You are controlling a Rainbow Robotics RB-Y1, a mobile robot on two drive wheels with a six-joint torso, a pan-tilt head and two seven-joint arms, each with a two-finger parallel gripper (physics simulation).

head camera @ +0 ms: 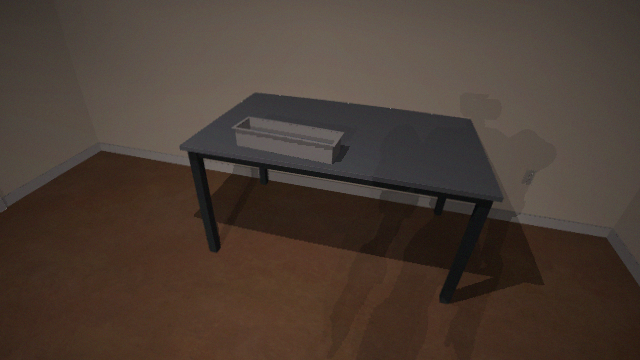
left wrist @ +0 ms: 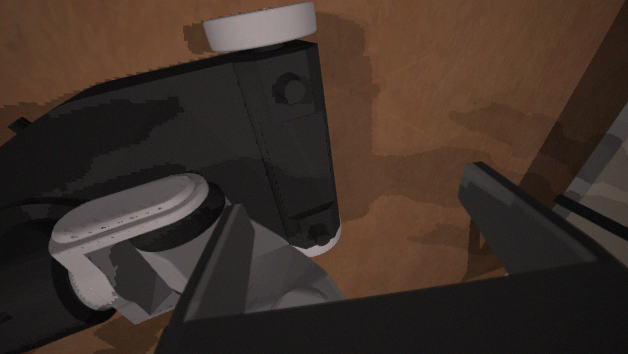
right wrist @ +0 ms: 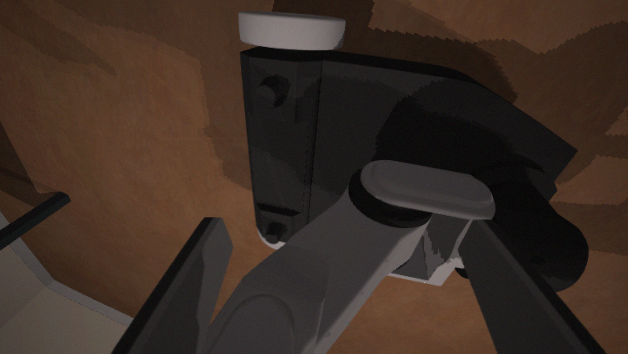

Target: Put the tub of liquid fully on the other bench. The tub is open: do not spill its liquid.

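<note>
A long, pale grey open tub (head camera: 285, 146) stands upright on a dark grey bench (head camera: 425, 155), near its front edge and left of its middle in the head view. The surface of the liquid inside cannot be made out clearly. A second bench does not show in the head view. My left gripper (left wrist: 351, 199) is open, with nothing between its fingers, over the floor beside my base. My right gripper (right wrist: 344, 234) is open and empty too, its fingers wide apart. Both grippers are away from the tub and do not show in the head view.
The bench has dark legs (head camera: 205, 205) (head camera: 465, 255) at its corners. A beige wall (head camera: 320, 55) stands behind it, with a pale skirting board and a socket (head camera: 528, 176) at right. My black wheeled base (left wrist: 200, 130) (right wrist: 350, 110) shows below the wrists. Brown floor (head camera: 125, 280) lies before the bench.
</note>
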